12 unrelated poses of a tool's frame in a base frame.
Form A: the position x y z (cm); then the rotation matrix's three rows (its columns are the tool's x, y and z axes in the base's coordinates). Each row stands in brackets.
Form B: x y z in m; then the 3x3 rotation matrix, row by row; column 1 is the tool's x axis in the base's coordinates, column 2 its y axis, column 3 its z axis. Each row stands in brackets. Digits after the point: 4 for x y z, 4 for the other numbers.
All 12 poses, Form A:
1: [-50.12 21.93 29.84], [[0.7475 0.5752 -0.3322], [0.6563 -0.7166 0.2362], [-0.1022 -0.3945 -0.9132]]
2: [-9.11 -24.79 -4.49], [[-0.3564 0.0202 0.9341], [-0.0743 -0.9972 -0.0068], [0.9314 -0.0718 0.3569]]
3: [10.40 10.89 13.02], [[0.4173 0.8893 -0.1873], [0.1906 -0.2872 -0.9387], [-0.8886 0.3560 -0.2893]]
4: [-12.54 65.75 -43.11], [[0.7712 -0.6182 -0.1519], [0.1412 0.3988 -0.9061], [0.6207 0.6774 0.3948]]
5: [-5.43 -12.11 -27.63], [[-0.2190 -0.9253 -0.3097], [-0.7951 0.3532 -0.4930], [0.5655 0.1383 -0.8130]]
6: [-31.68 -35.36 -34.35], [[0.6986 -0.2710 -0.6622], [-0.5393 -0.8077 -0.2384], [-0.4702 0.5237 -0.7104]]
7: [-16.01 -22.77 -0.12], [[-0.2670 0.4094 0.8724], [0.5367 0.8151 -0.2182], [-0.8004 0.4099 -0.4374]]
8: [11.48 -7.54 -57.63], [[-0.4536 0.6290 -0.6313], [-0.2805 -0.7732 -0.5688], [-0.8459 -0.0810 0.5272]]
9: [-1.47 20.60 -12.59], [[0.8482 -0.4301 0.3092], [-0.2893 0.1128 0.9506], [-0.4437 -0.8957 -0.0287]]
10: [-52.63 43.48 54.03], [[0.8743 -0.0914 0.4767], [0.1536 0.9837 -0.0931], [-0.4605 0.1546 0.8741]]
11: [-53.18 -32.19 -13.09], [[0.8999 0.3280 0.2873], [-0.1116 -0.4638 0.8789], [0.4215 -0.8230 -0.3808]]
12: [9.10 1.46 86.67], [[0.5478 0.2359 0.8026], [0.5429 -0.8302 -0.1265], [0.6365 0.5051 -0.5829]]
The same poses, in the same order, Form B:
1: [-0.5012 0.2193 0.2984], [[0.7475 0.5752 -0.3322], [0.6563 -0.7166 0.2362], [-0.1022 -0.3945 -0.9132]]
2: [-0.0911 -0.2479 -0.0449], [[-0.3564 0.0202 0.9341], [-0.0743 -0.9972 -0.0068], [0.9314 -0.0718 0.3569]]
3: [0.1040 0.1089 0.1302], [[0.4173 0.8893 -0.1873], [0.1906 -0.2872 -0.9387], [-0.8886 0.3560 -0.2893]]
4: [-0.1254 0.6575 -0.4311], [[0.7712 -0.6182 -0.1519], [0.1412 0.3988 -0.9061], [0.6207 0.6774 0.3948]]
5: [-0.0543 -0.1211 -0.2763], [[-0.2190 -0.9253 -0.3097], [-0.7951 0.3532 -0.4930], [0.5655 0.1383 -0.8130]]
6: [-0.3168 -0.3536 -0.3435], [[0.6986 -0.2710 -0.6622], [-0.5393 -0.8077 -0.2384], [-0.4702 0.5237 -0.7104]]
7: [-0.1601 -0.2277 -0.0012], [[-0.2670 0.4094 0.8724], [0.5367 0.8151 -0.2182], [-0.8004 0.4099 -0.4374]]
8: [0.1148 -0.0754 -0.5763], [[-0.4536 0.6290 -0.6313], [-0.2805 -0.7732 -0.5688], [-0.8459 -0.0810 0.5272]]
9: [-0.0147 0.2060 -0.1259], [[0.8482 -0.4301 0.3092], [-0.2893 0.1128 0.9506], [-0.4437 -0.8957 -0.0287]]
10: [-0.5263 0.4348 0.5403], [[0.8743 -0.0914 0.4767], [0.1536 0.9837 -0.0931], [-0.4605 0.1546 0.8741]]
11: [-0.5318 -0.3219 -0.1309], [[0.8999 0.3280 0.2873], [-0.1116 -0.4638 0.8789], [0.4215 -0.8230 -0.3808]]
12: [0.0910 0.0146 0.8667], [[0.5478 0.2359 0.8026], [0.5429 -0.8302 -0.1265], [0.6365 0.5051 -0.5829]]
